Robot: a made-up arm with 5 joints.
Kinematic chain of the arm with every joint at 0, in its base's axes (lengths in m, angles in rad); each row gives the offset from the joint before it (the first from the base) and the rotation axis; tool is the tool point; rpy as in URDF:
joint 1: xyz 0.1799 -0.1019 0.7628 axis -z
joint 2: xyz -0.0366 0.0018 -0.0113 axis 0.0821 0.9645 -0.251
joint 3: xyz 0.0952 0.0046 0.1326 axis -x
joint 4: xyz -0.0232 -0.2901 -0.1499 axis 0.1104 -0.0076 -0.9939
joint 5: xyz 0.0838 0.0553 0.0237 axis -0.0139 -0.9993 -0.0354
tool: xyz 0.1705 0.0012 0.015 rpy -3.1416 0 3.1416
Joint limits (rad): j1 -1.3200..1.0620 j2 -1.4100..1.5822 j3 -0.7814..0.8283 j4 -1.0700..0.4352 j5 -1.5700..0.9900
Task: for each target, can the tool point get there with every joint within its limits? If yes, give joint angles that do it. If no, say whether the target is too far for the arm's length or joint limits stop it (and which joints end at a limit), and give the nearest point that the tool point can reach.
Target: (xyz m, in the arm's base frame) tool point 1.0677 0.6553 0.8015
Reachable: no: too far | nearest point 0.6275 0.1561 0.7968 | short by 0.666 m
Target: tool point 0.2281 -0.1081 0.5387
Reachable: yes | joints -0.8298 0.6464 -0.2517 -0.8028 -0.7699
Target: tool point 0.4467 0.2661 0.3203
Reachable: no: joint limits stop it (at a limit: joint 1, joint 3, joint 4) | nearest point 0.3593 0.1118 0.4839 | short by 0.241 m
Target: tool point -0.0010 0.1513 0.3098
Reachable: no: joint limits stop it (at a limit: joint 1, joint 3, joint 4) | nearest point 0.0114 0.0918 0.4143 | short by 0.121 m
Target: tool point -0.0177 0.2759 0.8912
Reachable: no: joint limits stop it (at a limit: joint 1, joint 3) | nearest point 0.1093 0.1549 0.8840 | short by 0.176 m
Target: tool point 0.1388 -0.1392 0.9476
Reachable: yes | joints 0.1324 -1.0040 -0.0176 -0.9260 0.7121
